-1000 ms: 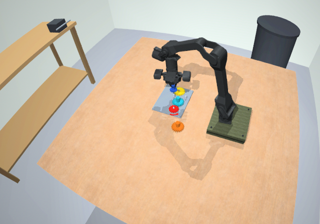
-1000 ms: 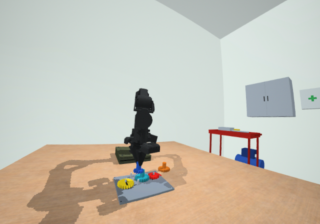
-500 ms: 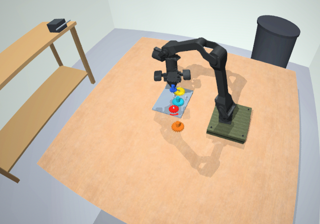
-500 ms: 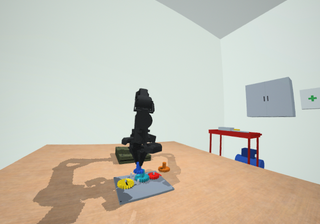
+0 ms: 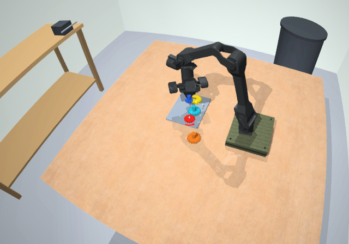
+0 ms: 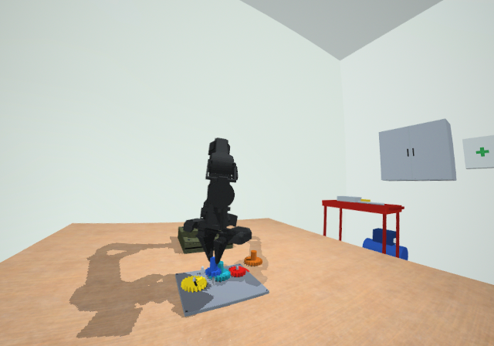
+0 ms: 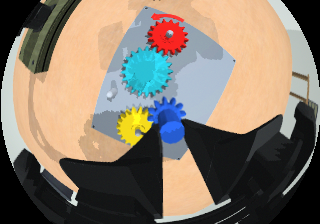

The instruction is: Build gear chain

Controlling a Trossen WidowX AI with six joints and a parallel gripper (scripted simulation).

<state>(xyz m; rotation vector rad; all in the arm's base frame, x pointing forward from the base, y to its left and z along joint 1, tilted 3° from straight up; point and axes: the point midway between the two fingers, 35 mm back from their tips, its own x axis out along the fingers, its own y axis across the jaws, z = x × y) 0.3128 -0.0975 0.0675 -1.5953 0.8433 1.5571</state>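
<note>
Right now my gripper tip is 4 cm past the cyan gear, 4 cm above it and 3 cm to the right of it. From my gripper tip the other things lie so: yellow gear (5 cm below, 4 cm to the right, 2 cm behind); red gear (9 cm to the left, 5 cm below, 3 cm behind); blue gear (1 cm below).
</note>
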